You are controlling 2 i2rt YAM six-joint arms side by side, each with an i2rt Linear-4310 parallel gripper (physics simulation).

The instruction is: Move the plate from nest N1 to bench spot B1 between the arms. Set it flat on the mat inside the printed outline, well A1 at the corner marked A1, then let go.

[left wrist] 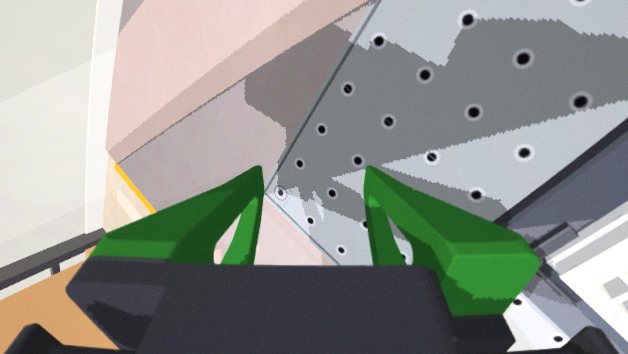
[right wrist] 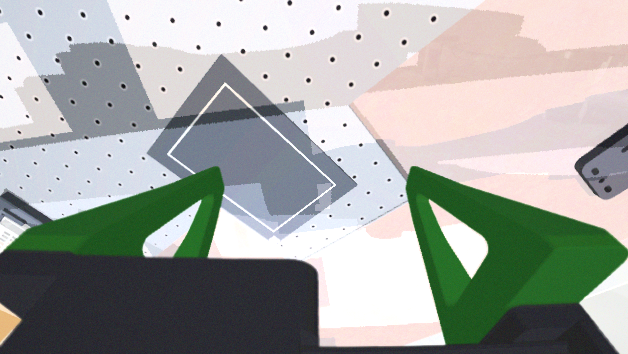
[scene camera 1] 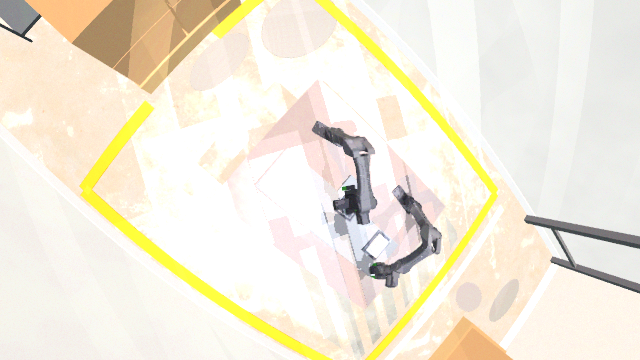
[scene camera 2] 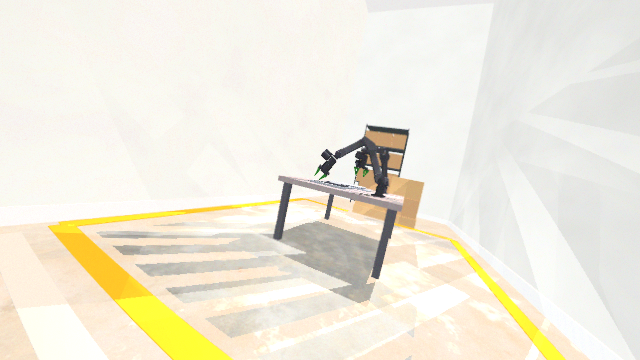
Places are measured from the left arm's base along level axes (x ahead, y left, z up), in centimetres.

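Where they show: left gripper, between the fingertips: (left wrist: 313,177) (scene camera 2: 316,177); right gripper, between the fingertips: (right wrist: 314,177) (scene camera 1: 344,198) (scene camera 2: 359,176); left arm's base, origin of its link: (scene camera 1: 403,199) (scene camera 2: 378,196); right arm's base, origin of its link: (scene camera 1: 329,134) (scene camera 2: 383,193).
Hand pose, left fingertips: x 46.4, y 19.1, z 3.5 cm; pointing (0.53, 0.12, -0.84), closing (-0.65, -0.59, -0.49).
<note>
Each offset is from my left fingertips to the centre of the thing. "spot": to the spot under its first point. Level surfaces: height alone.
The white plate @(dy -10.2, dx -14.0, dz -0.3 cm) (scene camera 1: 376,245) (left wrist: 595,265) sits in a dark nest @(spot: dy -7.5, dx -6.5, dz -1.0 cm) (left wrist: 575,185); its right part is cut off in the left wrist view. It also shows at the left edge of the right wrist view. My left gripper (scene camera 1: 374,271) (scene camera 2: 320,176) (left wrist: 313,177) is part open and empty, above a corner of the perforated board and to one side of the plate. My right gripper (scene camera 1: 345,189) (scene camera 2: 361,174) (right wrist: 314,177) is wide open and empty, above the dark mat @(dz -2.0 cm) (right wrist: 250,150) with its white printed outline @(spot: dy -46.5, dx -15.9, dz -2.0 cm) (right wrist: 280,134). No A1 lettering is readable.
The perforated board @(dz -2.2 cm) (left wrist: 400,95) (right wrist: 200,65) lies on the pinkish table @(dz -3.6 cm) (scene camera 2: 340,190) under the nest and mat. A dark rounded part (right wrist: 602,172) shows at the right of the right wrist view. Cardboard boxes (scene camera 1: 470,345) and a shelf rack stand off the table.
</note>
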